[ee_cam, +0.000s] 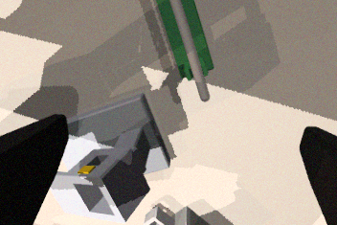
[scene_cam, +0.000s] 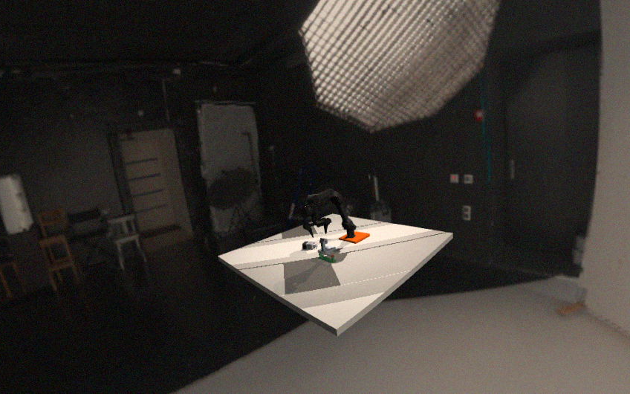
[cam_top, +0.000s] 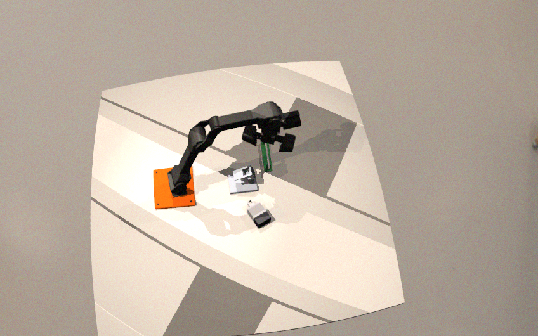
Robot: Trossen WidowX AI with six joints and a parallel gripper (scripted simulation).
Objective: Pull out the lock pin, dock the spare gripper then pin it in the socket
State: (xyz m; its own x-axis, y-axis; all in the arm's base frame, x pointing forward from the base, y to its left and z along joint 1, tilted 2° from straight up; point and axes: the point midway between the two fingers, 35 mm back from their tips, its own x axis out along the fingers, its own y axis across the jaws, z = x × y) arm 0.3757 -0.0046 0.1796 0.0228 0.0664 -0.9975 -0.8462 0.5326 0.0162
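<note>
Now: the spare gripper 180 mm to the right of my gripper tip, 140 mm below it and 100 mm behind it. The rest, counted from my gripper tip: grey mount 110 mm below, 100 mm behind, 40 mm to the right; green holder 140 mm below, 50 mm to the left, 20 mm ahead.
</note>
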